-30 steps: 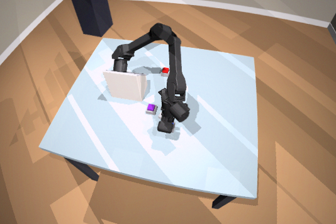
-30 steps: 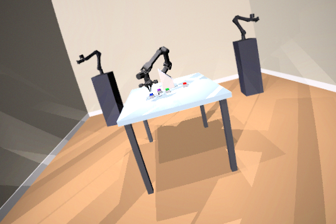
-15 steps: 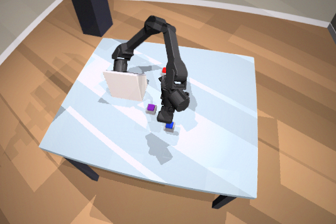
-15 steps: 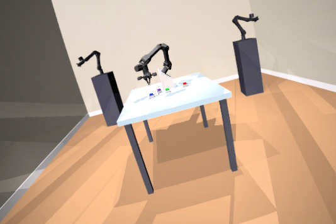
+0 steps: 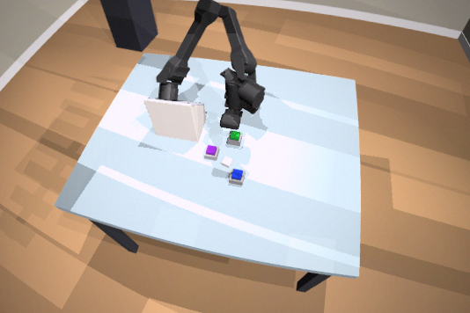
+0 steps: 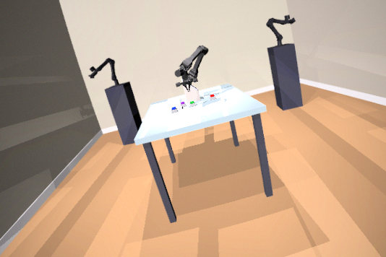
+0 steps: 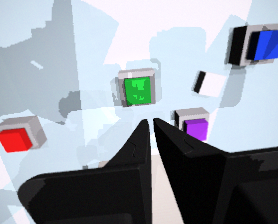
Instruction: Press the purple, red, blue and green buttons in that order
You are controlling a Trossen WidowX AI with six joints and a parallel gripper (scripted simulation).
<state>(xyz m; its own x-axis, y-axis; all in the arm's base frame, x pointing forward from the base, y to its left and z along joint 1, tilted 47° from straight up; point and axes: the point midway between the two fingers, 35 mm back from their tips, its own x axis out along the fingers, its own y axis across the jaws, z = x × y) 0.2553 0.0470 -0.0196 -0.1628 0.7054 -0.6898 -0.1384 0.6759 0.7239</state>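
Right now the green button is 90 mm below my gripper tip. From my gripper tip the other things lie so: small white block (120 mm below, 110 mm to the right); blue button (150 mm to the right, 90 mm below, 60 mm ahead); purple button (90 mm to the right, 90 mm below, 60 mm behind).
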